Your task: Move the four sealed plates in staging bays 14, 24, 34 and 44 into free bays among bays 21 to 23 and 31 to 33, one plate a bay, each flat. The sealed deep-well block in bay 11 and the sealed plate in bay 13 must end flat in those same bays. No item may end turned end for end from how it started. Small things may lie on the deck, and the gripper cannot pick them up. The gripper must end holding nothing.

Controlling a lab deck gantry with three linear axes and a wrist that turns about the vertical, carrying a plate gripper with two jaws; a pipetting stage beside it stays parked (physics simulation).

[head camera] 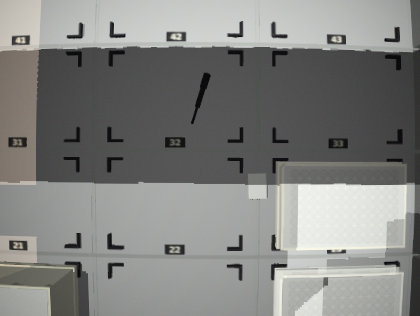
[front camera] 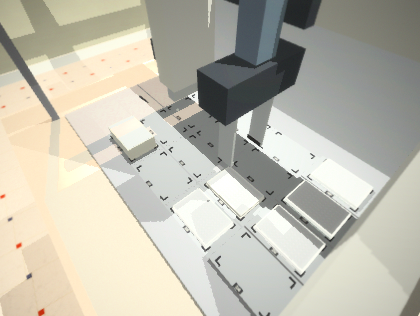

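My gripper is open and empty above the deck, its two jaws apart; the jaws do not show in the head view. A sealed plate lies in bay 23, looking flat. The bay 13 plate lies beside it. Sealed plates lie in bay 24, bay 34 and bay 44. Bay 14 holds no plate. The tall deep-well block stands in bay 11. Bays 22 and 33 show no plate.
A thin black stick-like thing lies slanted in bay 32. A small pale square piece lies just left of the bay 23 plate. Another small dark stick lies at the far end. A pale grey column stands behind the deck.
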